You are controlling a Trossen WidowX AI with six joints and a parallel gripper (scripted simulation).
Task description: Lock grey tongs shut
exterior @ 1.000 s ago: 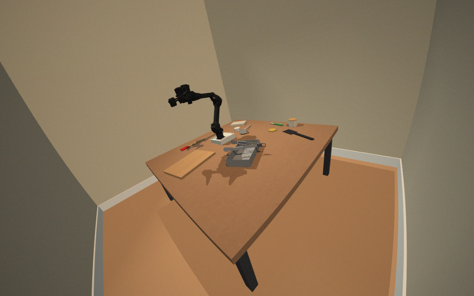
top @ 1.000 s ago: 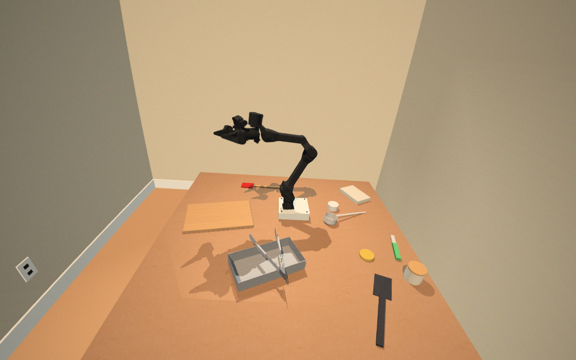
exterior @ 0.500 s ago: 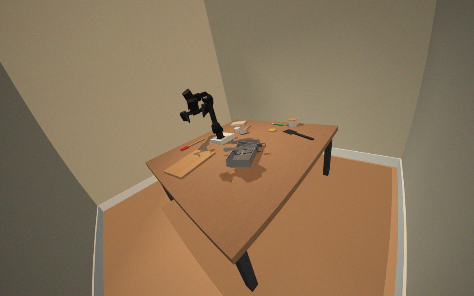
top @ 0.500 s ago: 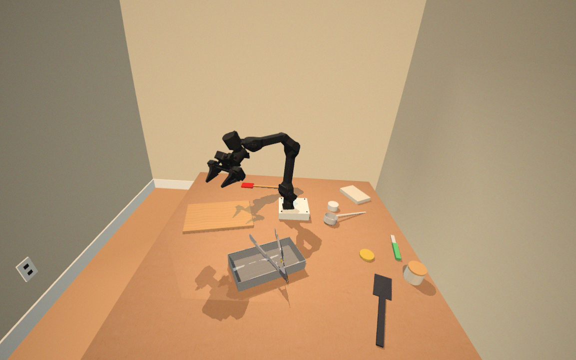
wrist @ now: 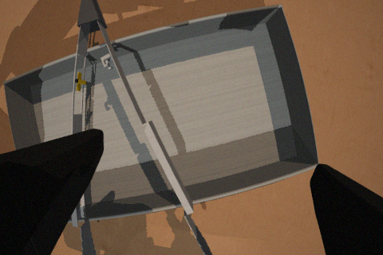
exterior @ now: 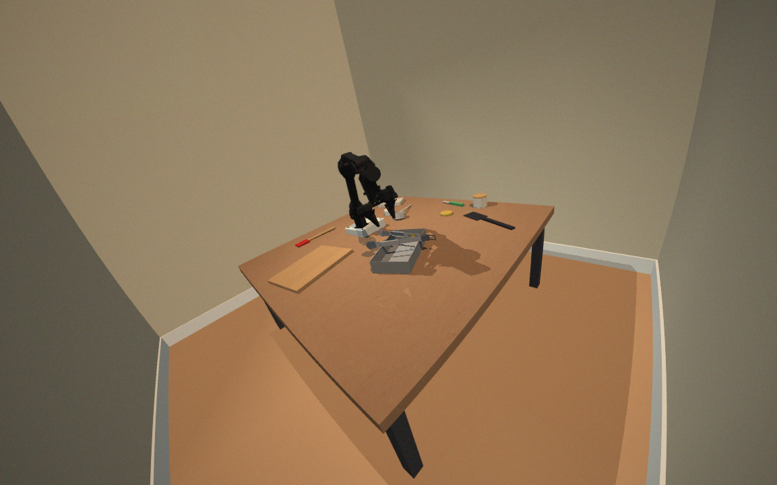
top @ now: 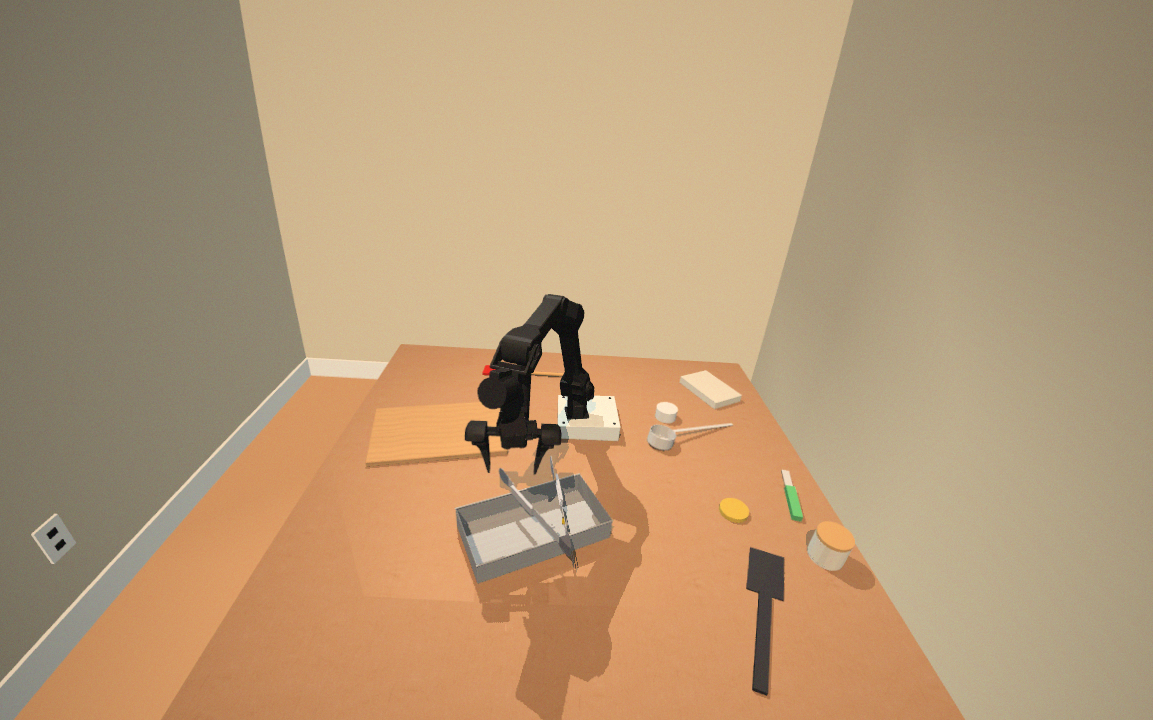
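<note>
Now: the grey roasting tin 50 mm to the left of my gripper tip and 150 mm below it. From my gripper tip the other things lie so: yellow disc 20 mm behind, 540 mm to the left, 160 mm below; black spatula 230 mm ahead, 490 mm to the left, 170 mm below; wooden board 370 mm behind, 190 mm to the right, 170 mm below.
</note>
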